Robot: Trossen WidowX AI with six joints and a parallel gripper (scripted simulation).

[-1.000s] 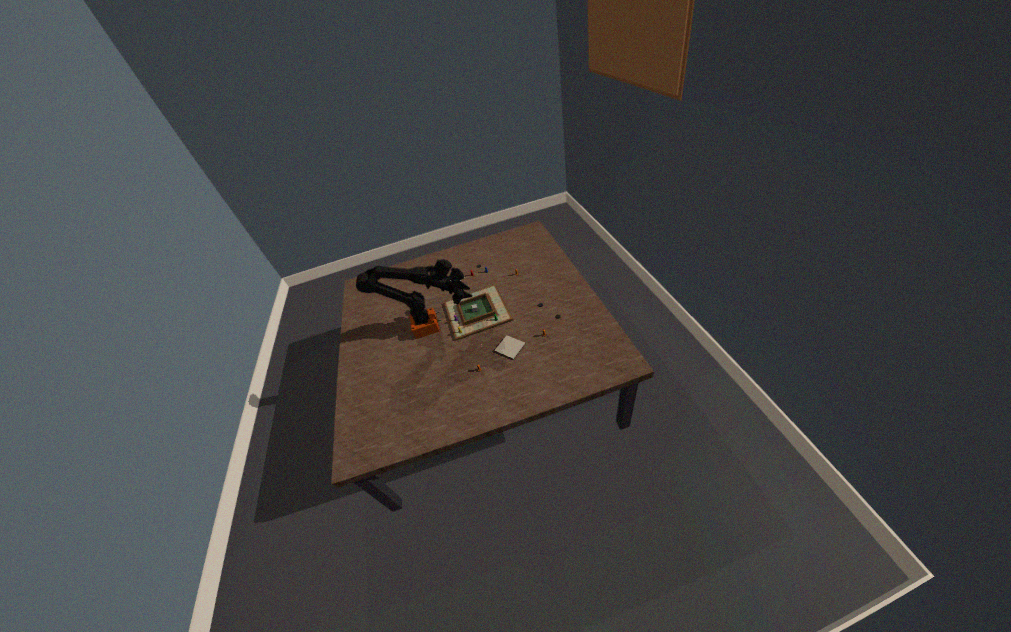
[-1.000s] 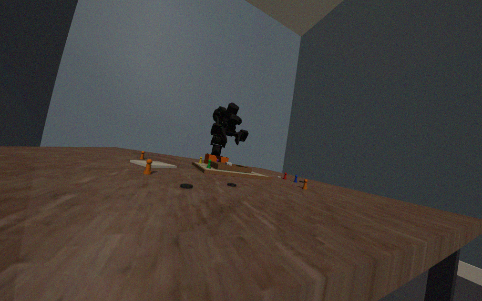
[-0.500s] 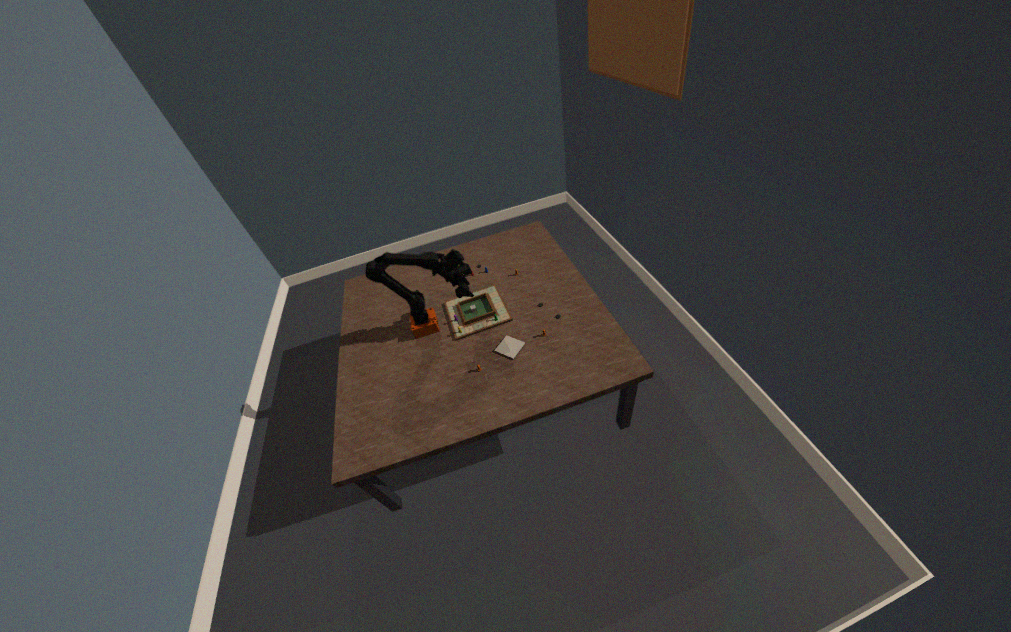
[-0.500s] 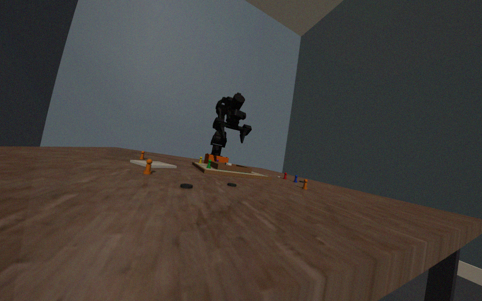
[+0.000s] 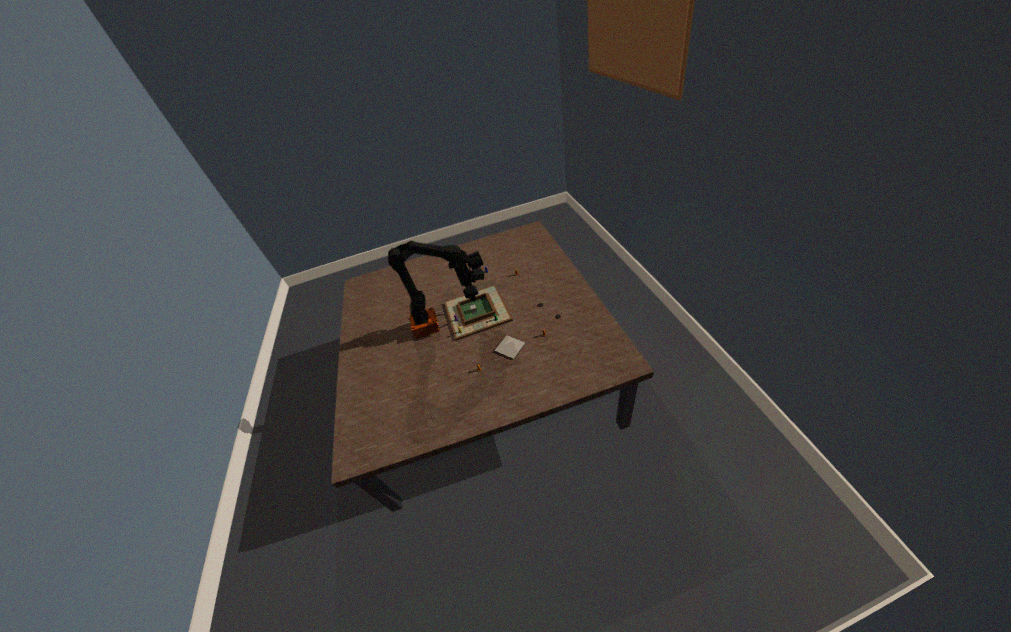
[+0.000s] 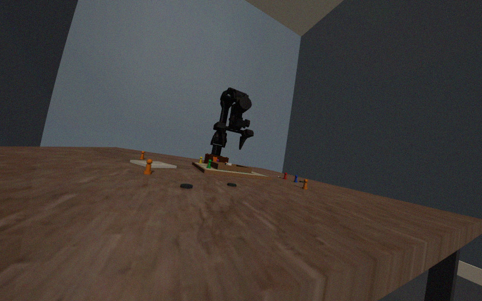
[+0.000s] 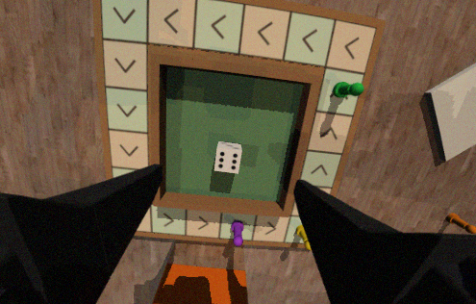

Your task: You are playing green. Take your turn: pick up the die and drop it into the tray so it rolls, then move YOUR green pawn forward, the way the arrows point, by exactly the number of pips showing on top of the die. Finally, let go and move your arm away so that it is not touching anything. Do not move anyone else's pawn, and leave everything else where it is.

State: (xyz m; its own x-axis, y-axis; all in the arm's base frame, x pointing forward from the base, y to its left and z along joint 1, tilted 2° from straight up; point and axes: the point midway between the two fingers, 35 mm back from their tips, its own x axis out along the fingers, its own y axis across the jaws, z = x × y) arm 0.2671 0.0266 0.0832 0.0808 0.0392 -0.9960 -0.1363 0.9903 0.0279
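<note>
Right now the green pawn is 10 cm to the right of my gripper tip, 8 cm below it and 8 cm ahead of it. The rest, counted from my gripper tip: white die (8 cm below, 1 cm behind); then purple pawn (11 cm behind, 8 cm below, 4 cm to the right); then yellow pawn (12 cm to the right, 9 cm behind, 8 cm below).
</note>
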